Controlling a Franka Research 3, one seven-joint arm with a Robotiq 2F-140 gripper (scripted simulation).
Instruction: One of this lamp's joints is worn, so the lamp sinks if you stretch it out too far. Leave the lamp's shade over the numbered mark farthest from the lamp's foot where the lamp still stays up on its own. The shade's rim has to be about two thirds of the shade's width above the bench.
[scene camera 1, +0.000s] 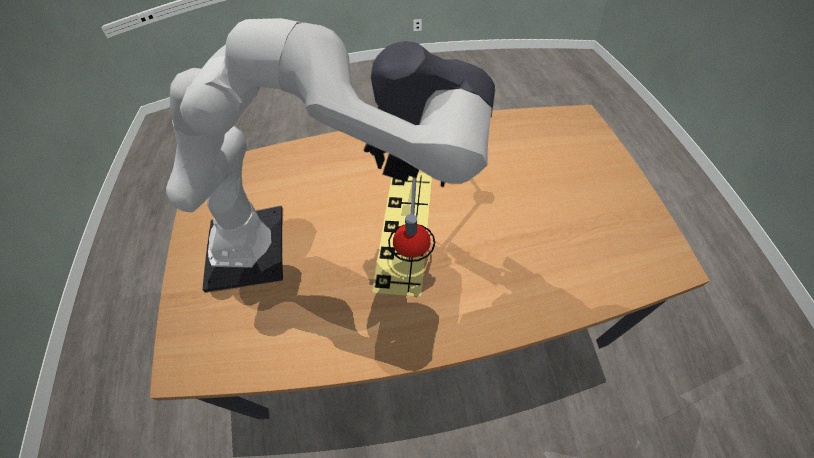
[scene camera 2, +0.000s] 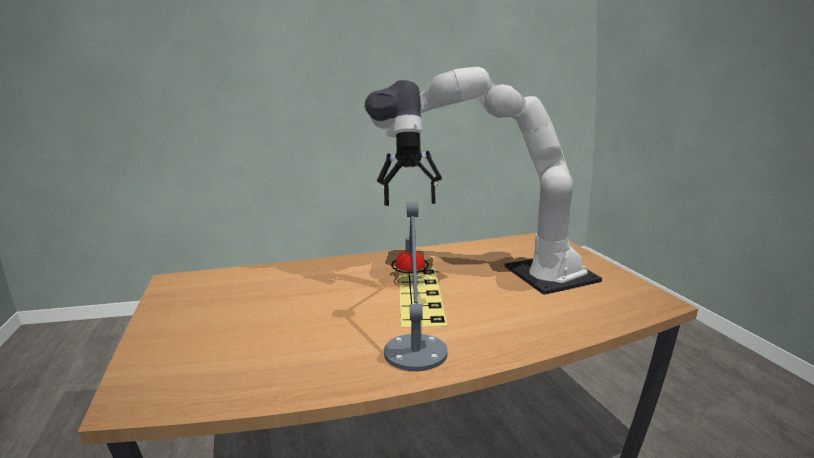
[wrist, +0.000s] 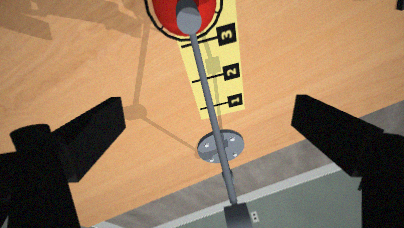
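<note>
The gripper (scene camera 2: 409, 204) (wrist: 209, 111) appears both in scene camera 2 and in the wrist view. A yellow numbered strip (scene camera 1: 394, 276) (scene camera 2: 429, 295) is part of the scene too, and so is a grey round foot (scene camera 2: 415, 352) (wrist: 233, 142).
</note>
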